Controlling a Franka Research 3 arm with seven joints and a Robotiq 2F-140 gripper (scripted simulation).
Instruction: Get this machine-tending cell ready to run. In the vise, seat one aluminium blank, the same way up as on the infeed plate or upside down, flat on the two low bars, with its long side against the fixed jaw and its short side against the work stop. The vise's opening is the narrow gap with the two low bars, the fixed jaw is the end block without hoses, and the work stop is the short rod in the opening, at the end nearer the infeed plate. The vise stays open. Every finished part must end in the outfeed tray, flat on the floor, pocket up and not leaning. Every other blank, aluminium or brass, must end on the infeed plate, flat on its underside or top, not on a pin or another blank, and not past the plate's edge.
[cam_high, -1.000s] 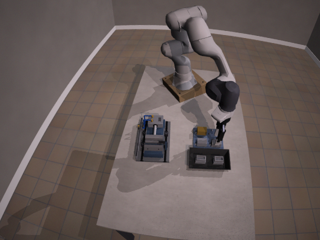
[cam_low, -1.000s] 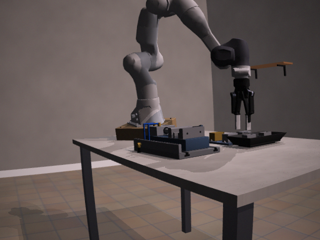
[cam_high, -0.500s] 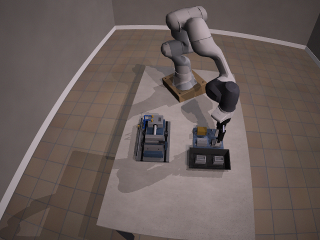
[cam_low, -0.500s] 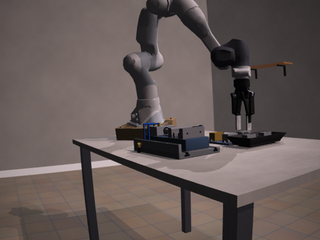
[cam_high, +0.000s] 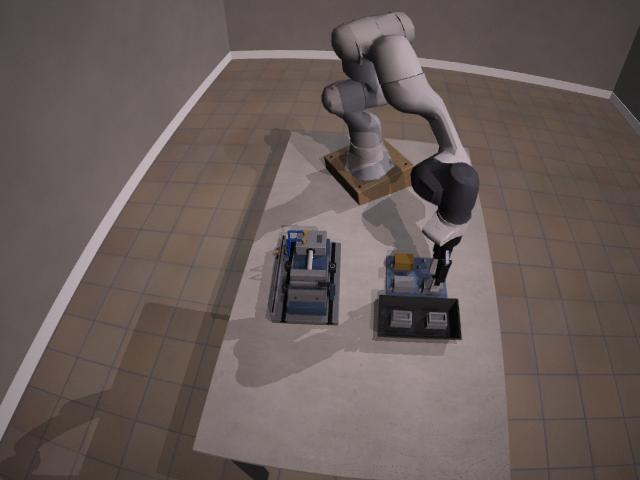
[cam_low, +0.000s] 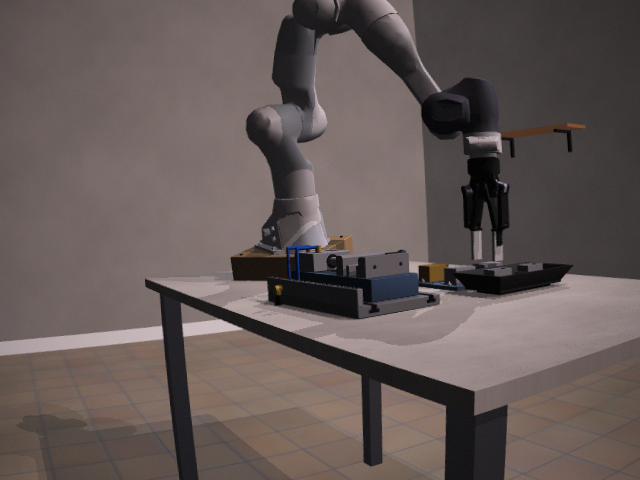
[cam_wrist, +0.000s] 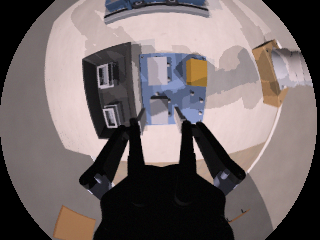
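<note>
The brass blank lies 10 cm behind my hand, 8 cm to the right of it and 5 cm below it. The rest, counted from my hand: dark rail 46 cm to the right, 5 cm below, 5 cm behind.
</note>
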